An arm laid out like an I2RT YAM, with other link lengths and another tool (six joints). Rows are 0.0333 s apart.
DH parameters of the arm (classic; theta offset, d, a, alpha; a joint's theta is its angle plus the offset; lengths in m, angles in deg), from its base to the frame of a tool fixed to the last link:
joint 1: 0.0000 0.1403 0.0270 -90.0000
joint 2: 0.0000 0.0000 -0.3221 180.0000
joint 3: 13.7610 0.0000 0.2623 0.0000
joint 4: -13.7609 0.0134 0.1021 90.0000
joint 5: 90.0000 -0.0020 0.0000 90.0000
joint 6: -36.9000 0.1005 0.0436 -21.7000
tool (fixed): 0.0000 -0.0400 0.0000 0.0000
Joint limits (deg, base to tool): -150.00..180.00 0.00..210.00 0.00..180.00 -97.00..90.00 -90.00..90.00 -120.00..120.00
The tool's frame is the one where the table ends.
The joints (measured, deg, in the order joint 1, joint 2, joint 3, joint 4, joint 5, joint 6), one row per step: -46.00, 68.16, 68.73, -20.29, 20.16, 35.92; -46.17, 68.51, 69.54, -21.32, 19.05, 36.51; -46.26, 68.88, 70.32, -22.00, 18.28, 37.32; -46.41, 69.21, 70.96, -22.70, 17.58, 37.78; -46.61, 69.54, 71.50, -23.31, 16.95, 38.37; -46.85, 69.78, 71.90, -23.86, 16.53, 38.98; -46.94, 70.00, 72.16, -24.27, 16.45, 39.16; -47.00, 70.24, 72.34, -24.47, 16.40, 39.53; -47.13, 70.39, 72.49, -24.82, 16.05, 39.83; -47.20, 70.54, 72.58, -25.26, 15.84, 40.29; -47.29, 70.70, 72.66, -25.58, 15.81, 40.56; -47.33, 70.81, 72.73, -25.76, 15.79, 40.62
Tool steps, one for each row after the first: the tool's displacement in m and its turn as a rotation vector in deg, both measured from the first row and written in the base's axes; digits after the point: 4 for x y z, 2 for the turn. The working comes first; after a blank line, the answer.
Tool pose at each row, in the base's axes (x y z in m, rotation vector in deg; the steps are taken from these numbers as rounded here): 0.1574, -0.2723, 0.4712, -39.69, 154.74, -74.42; 0.1585, -0.2736, 0.4718, -40.13, 154.36, -72.98; 0.1596, -0.2749, 0.4728, -39.93, 153.86, -71.92; 0.1603, -0.2762, 0.4733, -40.04, 153.66, -70.94; 0.1607, -0.2776, 0.4732, -39.87, 153.51, -69.93; 0.1604, -0.2789, 0.4728, -39.42, 153.53, -69.05; 0.1606, -0.2797, 0.4723, -39.33, 153.80, -68.55; 0.1610, -0.2807, 0.4716, -38.98, 153.92, -68.09; 0.1610, -0.2815, 0.4706, -38.93, 153.97, -67.41; 0.1611, -0.2820, 0.4690, -38.70, 154.16, -66.56; 0.1610, -0.2827, 0.4677, -38.46, 154.46, -66.01; 0.1611, -0.2831, 0.4671, -38.44, 154.64, -65.75

0.0011, -0.0013, 0.0006, 0.90, -0.40, 0.69; 0.0022, -0.0026, 0.0016, 1.58, -1.10, 1.05; 0.0029, -0.0039, 0.0021, 2.21, -1.40, 1.39; 0.0033, -0.0053, 0.0020, 2.89, -1.80, 1.58; 0.0030, -0.0066, 0.0016, 3.52, -2.17, 1.52; 0.0032, -0.0074, 0.0011, 3.88, -2.10, 1.43; 0.0036, -0.0084, 0.0004, 4.23, -2.25, 1.28; 0.0036, -0.0092, -0.0006, 4.70, -2.36, 1.36; 0.0037, -0.0097, -0.0022, 5.30, -2.48, 1.30; 0.0036, -0.0104, -0.0035, 5.71, -2.46, 1.13; 0.0037, -0.0108, -0.0041, 5.90, -2.37, 1.07
